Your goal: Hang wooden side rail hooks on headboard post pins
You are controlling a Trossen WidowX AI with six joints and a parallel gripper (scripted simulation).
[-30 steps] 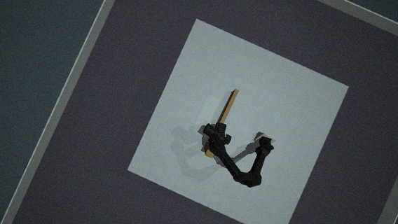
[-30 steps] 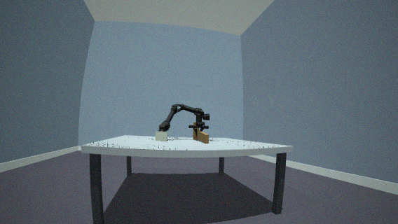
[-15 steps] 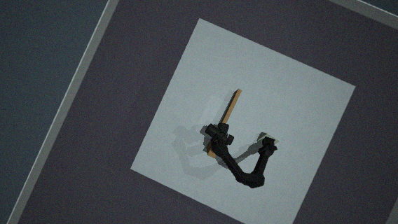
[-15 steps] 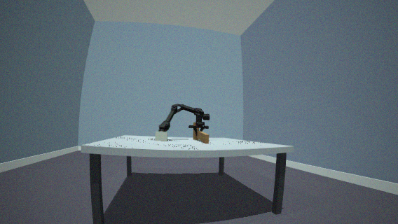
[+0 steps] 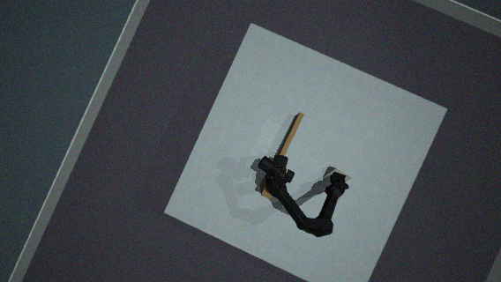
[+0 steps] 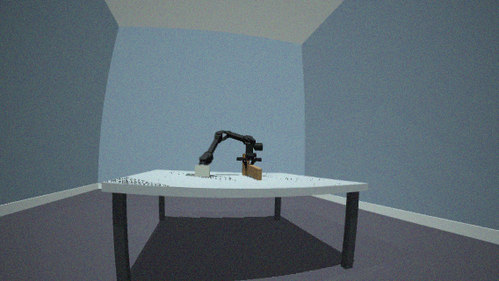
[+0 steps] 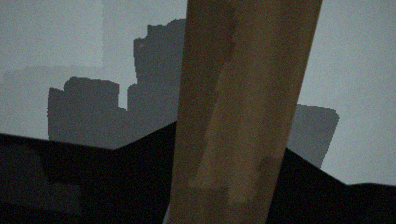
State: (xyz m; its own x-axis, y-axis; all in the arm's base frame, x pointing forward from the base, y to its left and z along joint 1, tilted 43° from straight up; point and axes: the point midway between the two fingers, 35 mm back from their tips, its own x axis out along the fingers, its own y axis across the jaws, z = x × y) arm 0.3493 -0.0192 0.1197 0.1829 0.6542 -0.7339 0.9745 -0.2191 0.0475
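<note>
Right now my gripper tip is 110 mm to the right of the headboard post, 40 mm below it and 10 mm short of it.
</note>
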